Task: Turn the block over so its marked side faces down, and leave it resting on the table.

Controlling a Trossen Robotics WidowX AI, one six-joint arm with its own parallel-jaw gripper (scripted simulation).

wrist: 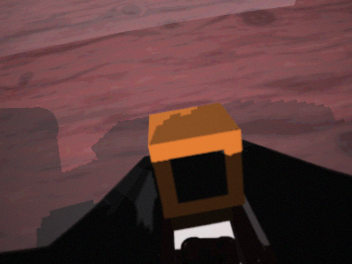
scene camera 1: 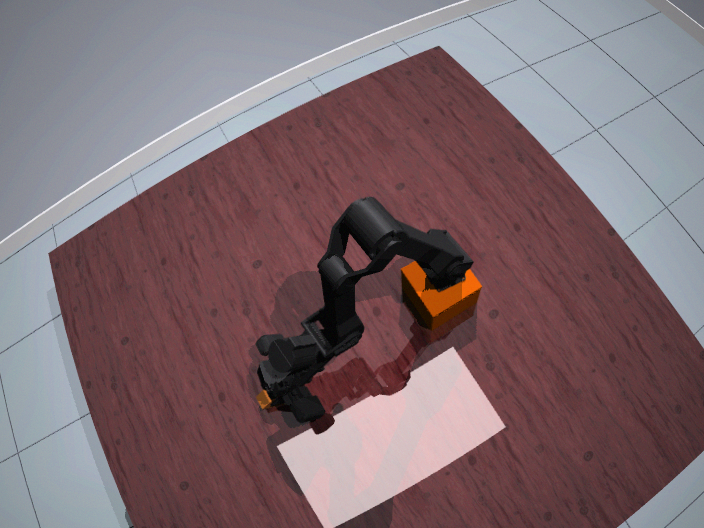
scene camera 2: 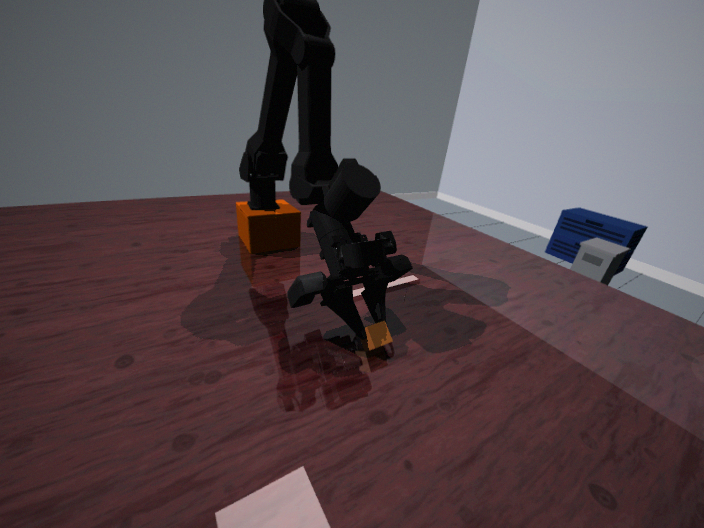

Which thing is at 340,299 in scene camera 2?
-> My gripper.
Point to an orange block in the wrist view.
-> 196,152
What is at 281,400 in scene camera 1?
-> My gripper.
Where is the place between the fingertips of my gripper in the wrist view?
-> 194,158
